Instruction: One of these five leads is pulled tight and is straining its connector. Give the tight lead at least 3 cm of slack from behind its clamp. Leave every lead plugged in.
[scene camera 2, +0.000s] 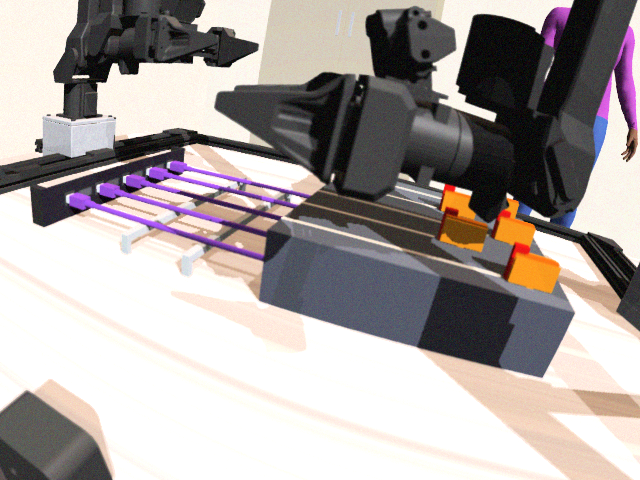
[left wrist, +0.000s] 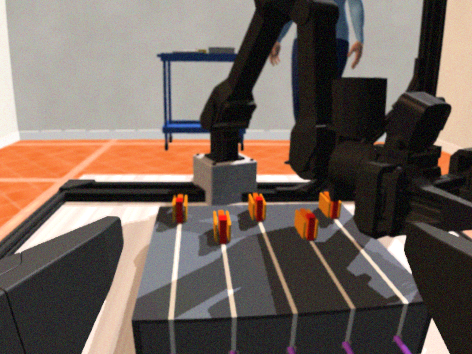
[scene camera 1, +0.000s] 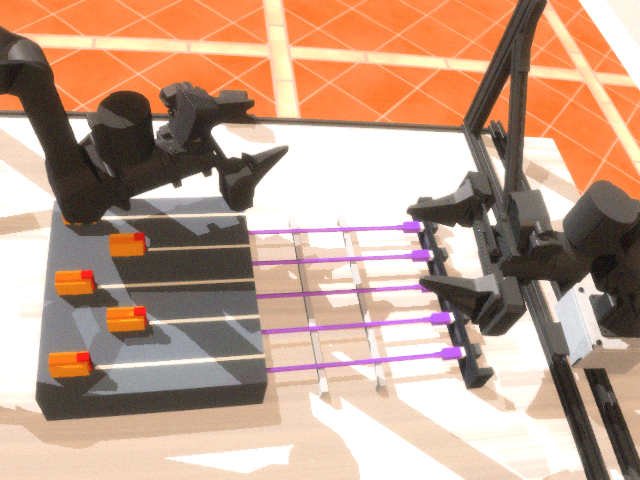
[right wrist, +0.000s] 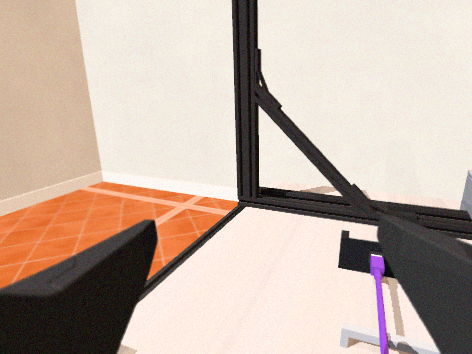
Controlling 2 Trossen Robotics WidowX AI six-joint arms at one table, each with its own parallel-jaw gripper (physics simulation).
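Where they show: left gripper, between the fingertips: [scene camera 2: 239,43] [left wrist: 266,234] [scene camera 1: 413,243]; right gripper, between the fingertips: [scene camera 2: 225,95] [scene camera 1: 270,124] [right wrist: 266,228]; left arm's base, origin of its link: [scene camera 2: 79,116] [scene camera 1: 614,316]; right arm's base, origin of its link: [left wrist: 224,157].
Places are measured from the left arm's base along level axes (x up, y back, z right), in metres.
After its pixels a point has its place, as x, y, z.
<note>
Five purple leads [scene camera 1: 351,363] {-0.053, -0.366, -0.050} [scene camera 2: 165,228] {-0.054, -0.385, 0.163} [right wrist: 380,300] {-0.052, -0.318, 0.169} run side by side from the dark connector bar [scene camera 1: 478,378] {-0.044, -0.203, -0.072} [scene camera 2: 46,209] {-0.059, -0.240, 0.215} [right wrist: 350,254] {-0.056, -0.239, 0.208} to a grey block [scene camera 1: 155,400] {-0.040, -0.600, -0.109} [scene camera 2: 351,289] {-0.043, -0.581, 0.170} [left wrist: 202,335]. Pale lines continue across its top to orange clamps with red parts [scene camera 1: 69,364] {0.005, -0.691, -0.090} [scene camera 2: 535,271] {0.002, -0.718, 0.130} [left wrist: 221,227] {0.008, -0.616, -0.027}. The right arm partly hides one clamp in scene camera 1. I cannot tell which lead is tight. My right gripper [scene camera 1: 269,124] {0.088, -0.481, 0.217} [right wrist: 266,228] {0.088, -0.481, 0.217} is open and empty, above the block's far edge in scene camera 1. My left gripper [scene camera 1: 415,243] {0.138, -0.336, 0.000} [left wrist: 266,234] {0.138, -0.336, 0.000} is open and empty, above the plugs.
Two pale rails [scene camera 1: 321,384] {-0.059, -0.405, -0.076} [scene camera 1: 379,379] {-0.058, -0.330, -0.068} cross beneath the leads between block and bar. Black frame beams [scene camera 1: 568,387] {-0.059, -0.065, -0.078} [right wrist: 245,100] {0.130, -0.108, 0.423} edge the table. The right arm reaches over the block. A blue cart [left wrist: 197,57] and a person [left wrist: 345,30] stand beyond the table.
</note>
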